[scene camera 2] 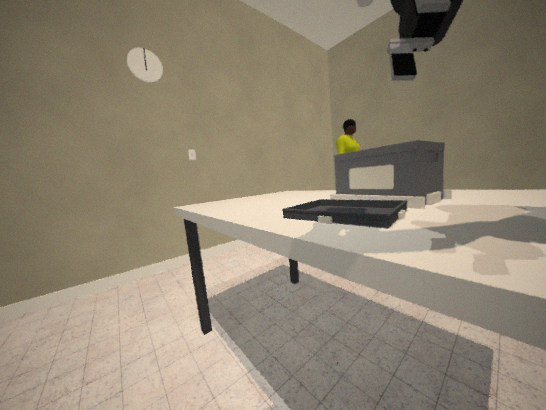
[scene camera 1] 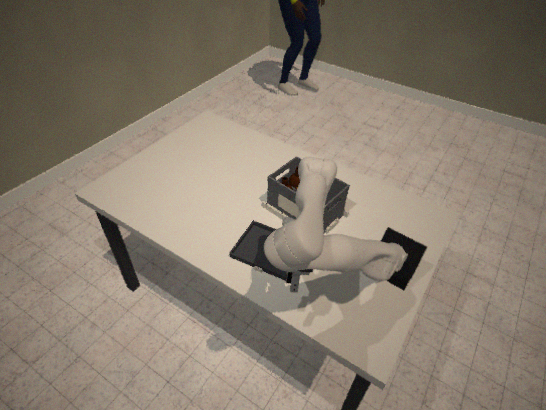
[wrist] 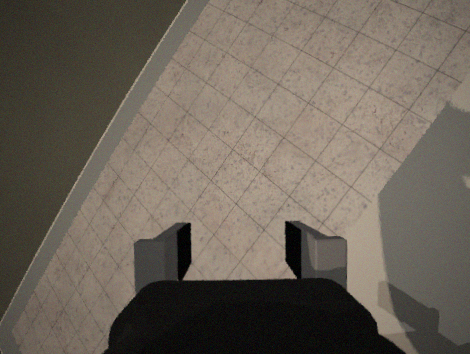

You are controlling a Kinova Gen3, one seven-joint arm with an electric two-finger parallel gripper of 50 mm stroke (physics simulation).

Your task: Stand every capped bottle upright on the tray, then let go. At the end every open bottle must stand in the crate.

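Brown bottles stand in the grey crate, partly hidden by the arm in scene camera 1. How many there are, and which are capped or open, cannot be told. The black tray lies in front of the crate. No bottle shows on its visible part; the arm hides part of it in scene camera 1. My gripper is open and empty, high above the table near the tray. The wrist view shows floor between its fingers.
The white table carries the crate and tray. The arm reaches over the tray from a black base plate at the right. Small pale blocks touch the tray and crate edges. A person stands beyond the table.
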